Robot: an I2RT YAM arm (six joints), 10 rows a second.
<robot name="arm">
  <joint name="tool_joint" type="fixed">
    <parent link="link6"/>
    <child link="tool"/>
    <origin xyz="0 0 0" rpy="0 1.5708 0"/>
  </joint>
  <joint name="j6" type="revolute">
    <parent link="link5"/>
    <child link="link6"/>
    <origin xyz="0.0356 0 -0.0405"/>
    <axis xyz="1 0 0"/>
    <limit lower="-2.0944" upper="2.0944"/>
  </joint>
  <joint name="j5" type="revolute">
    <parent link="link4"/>
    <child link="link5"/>
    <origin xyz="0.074 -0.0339 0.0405"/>
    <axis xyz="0 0 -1"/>
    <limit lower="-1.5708" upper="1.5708"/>
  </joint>
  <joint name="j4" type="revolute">
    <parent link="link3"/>
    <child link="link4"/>
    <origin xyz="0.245 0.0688 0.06"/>
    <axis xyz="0 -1 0"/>
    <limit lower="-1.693" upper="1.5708"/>
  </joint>
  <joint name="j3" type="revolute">
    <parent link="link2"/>
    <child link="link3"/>
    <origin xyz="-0.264 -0.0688 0"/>
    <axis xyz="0 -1 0"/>
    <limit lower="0" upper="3.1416"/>
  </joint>
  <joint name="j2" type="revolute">
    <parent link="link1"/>
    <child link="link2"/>
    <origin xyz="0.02 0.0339 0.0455"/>
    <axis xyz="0 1 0"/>
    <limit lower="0" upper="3.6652"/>
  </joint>
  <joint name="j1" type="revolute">
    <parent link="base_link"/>
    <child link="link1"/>
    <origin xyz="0 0 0.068"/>
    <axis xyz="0 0 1"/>
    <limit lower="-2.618" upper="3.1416"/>
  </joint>
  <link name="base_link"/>
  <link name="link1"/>
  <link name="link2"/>
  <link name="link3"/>
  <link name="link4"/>
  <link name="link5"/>
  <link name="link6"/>
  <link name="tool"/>
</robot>
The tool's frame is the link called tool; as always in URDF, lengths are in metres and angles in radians.
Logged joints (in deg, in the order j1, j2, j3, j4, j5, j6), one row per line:
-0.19 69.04 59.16 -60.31 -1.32 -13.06
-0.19 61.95 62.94 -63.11 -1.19 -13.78
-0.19 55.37 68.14 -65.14 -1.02 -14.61
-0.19 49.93 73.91 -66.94 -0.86 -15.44
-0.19 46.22 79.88 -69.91 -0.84 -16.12
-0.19 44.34 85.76 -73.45 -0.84 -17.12
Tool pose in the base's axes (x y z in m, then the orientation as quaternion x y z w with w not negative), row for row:
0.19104 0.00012 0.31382 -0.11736 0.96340 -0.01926 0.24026
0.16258 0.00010 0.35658 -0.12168 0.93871 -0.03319 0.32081
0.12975 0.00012 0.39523 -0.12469 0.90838 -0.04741 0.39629
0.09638 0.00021 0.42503 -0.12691 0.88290 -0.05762 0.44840
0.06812 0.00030 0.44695 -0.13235 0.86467 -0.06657 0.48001
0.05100 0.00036 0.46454 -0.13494 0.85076 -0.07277 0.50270
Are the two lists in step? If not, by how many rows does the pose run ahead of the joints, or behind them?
The pose runs 1 row ahead of the joints: the pose in row i belongs to the joints in row i + 1.
